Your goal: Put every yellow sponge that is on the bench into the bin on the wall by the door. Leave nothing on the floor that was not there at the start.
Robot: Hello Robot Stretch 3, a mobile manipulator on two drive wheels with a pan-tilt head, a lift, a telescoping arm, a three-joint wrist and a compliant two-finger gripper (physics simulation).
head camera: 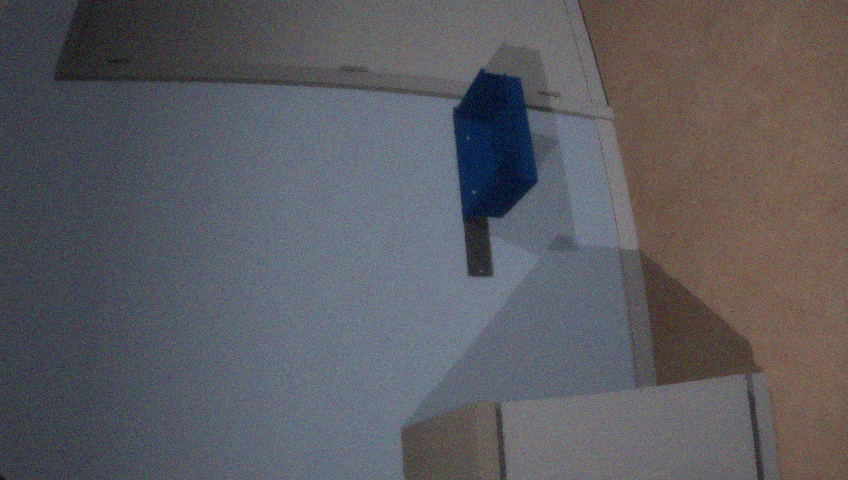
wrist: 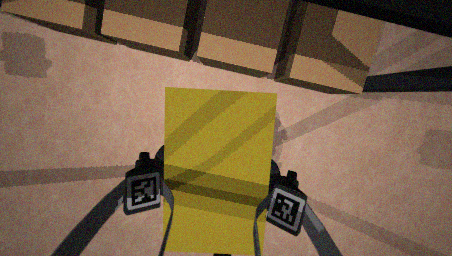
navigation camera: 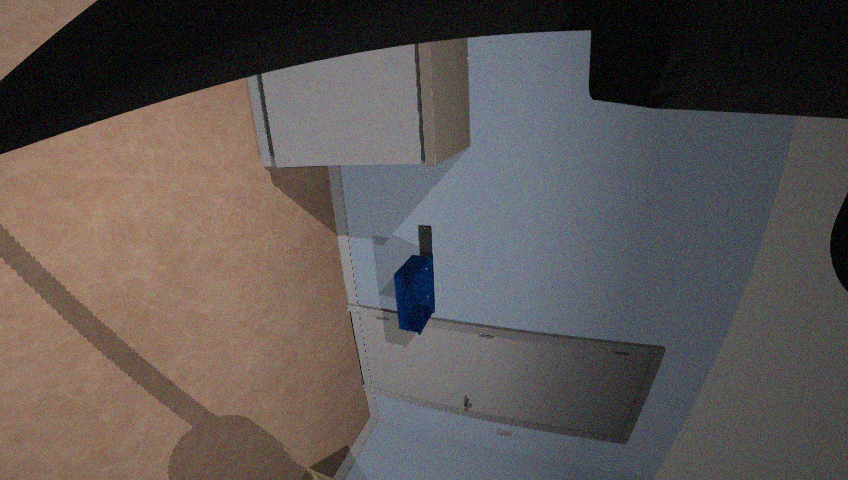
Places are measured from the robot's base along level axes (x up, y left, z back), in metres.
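Pixels of known places: gripper, fingertip midpoint: (wrist: 218, 166).
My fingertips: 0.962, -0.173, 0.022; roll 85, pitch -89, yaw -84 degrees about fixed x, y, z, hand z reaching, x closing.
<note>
Behind a point stands the place of what it marks, as x, y, z.
A yellow sponge (wrist: 220, 135) @[1.009, -0.207, 0.020] fills the middle of the wrist view, upright between the fingertips. My gripper (wrist: 218, 166) @[0.962, -0.173, 0.022] is shut on it, one finger against each side; the sponge is off the bench, with floor showing around it. The blue bin (head camera: 496, 148) @[0.549, 1.588, -1.110] (navigation camera: 414, 294) @[0.549, 1.600, -1.148] hangs on the pale blue wall beside the door (head camera: 285, 35) @[1.272, 1.586, -1.537] (navigation camera: 505, 380) @[1.176, 1.569, -1.766], with a dark strip (head camera: 479, 246) @[0.630, 1.649, -0.779] (navigation camera: 424, 239) @[0.629, 1.650, -0.770] on the wall at one end of it. The gripper and sponge do not show in the head or navigation view. The bench top cannot be made out in these views.
A white cabinet (head camera: 624, 434) @[0.567, 1.110, -0.100] (navigation camera: 345, 113) @[0.556, 1.116, 0.000] stands near the bin against the same wall. Wooden compartments with dark gaps (wrist: 240, 50) @[0.270, -0.397, 0.058] cross the top of the wrist view. Tan floor (head camera: 731, 148) @[0.001, 1.060, -0.862] (navigation camera: 178, 267) @[0.000, 0.602, -0.456] meets the wall. Black parts (navigation camera: 297, 29) block the navigation view's upper edge.
</note>
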